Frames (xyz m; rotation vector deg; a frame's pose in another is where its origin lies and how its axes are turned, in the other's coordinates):
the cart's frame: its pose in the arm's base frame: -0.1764 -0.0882 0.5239 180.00 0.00 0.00
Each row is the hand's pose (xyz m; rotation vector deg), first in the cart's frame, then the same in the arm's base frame.
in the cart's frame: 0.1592 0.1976 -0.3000 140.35 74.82 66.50
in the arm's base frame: -0.0172 -0.2858 0.8239 -8.12 47.09 -52.98
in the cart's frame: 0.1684 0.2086 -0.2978 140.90 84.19 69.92
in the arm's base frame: -0.0080 -0.2968 0.8217 -1.71 48.34 -58.21
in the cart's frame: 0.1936 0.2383 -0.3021 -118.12 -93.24 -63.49
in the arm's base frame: 0.0172 -0.3265 0.8260 18.39 48.79 -71.66
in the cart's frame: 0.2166 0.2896 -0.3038 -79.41 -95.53 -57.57
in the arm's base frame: 0.0402 -0.3778 0.8277 50.02 53.28 -88.41
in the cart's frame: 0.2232 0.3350 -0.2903 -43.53 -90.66 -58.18
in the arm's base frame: 0.0468 -0.4232 0.8142 79.67 64.08 -99.85
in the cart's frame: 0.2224 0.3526 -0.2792 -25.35 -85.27 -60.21
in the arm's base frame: 0.0460 -0.4408 0.8031 95.30 72.74 -103.02
